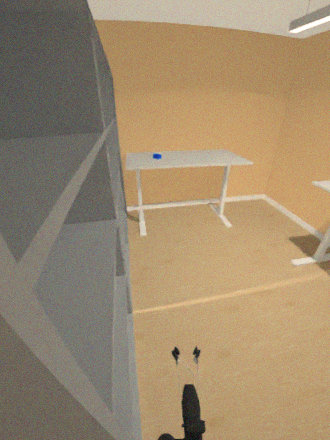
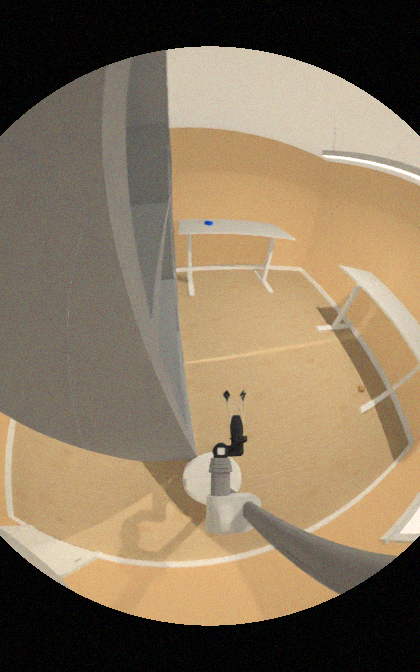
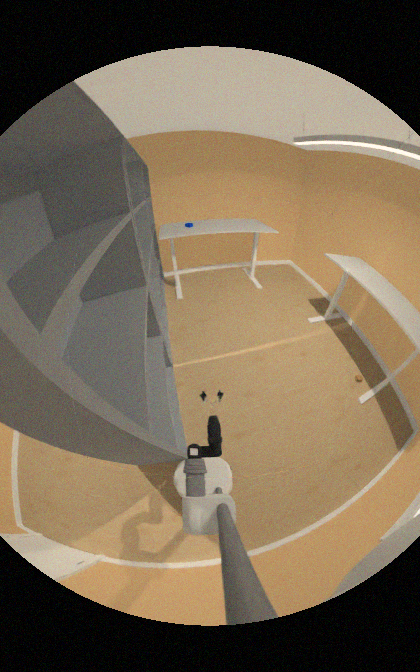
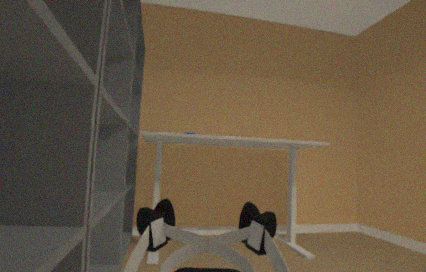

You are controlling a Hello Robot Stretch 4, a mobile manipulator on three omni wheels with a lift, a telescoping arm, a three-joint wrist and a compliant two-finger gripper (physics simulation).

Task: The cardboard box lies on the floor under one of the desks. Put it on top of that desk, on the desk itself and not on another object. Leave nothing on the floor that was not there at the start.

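Places are measured from the robot's base along level axes (x ahead, y left, z up), in metres.
Pixels of known places: gripper, fingertip midpoint: (image 1: pixel 185 346) (image 4: pixel 206 216).
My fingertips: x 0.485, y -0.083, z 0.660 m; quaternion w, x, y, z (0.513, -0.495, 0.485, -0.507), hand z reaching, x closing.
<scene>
Behind a point stands the place of what it marks.
No cardboard box can be made out for certain. A small brown thing (image 2: pixel 361 388) (image 3: pixel 358 378) lies on the floor by the near foot of the right desk (image 1: pixel 324 185) {x 1.679, y -1.452, z 0.923 m} (image 2: pixel 385 296) (image 3: pixel 375 281); it is too small to tell what it is. The far desk (image 1: pixel 200 158) {x 2.564, y -0.439, z 0.923 m} (image 2: pixel 245 228) (image 3: pixel 225 227) (image 4: pixel 240 141) {x 2.397, y -0.323, z 0.898 m} stands against the back wall, with a small blue object (image 1: pixel 157 156) {x 2.532, y 0.103, z 0.955 m} (image 2: pixel 208 223) (image 3: pixel 189 225) on its top. The floor under its left end is partly hidden. My gripper (image 1: pixel 186 354) (image 2: pixel 235 395) (image 3: pixel 212 395) (image 4: pixel 206 216) {x 0.485, y -0.083, z 0.660 m} is open and empty, above the floor, well short of both desks.
A tall grey shelf unit (image 2: pixel 50 300) (image 3: pixel 60 415) stands close on my left and hides that side of the room. A pale strip (image 1: pixel 225 296) crosses the floor ahead. A white panel (image 2: pixel 55 550) shows at the lower left.
</scene>
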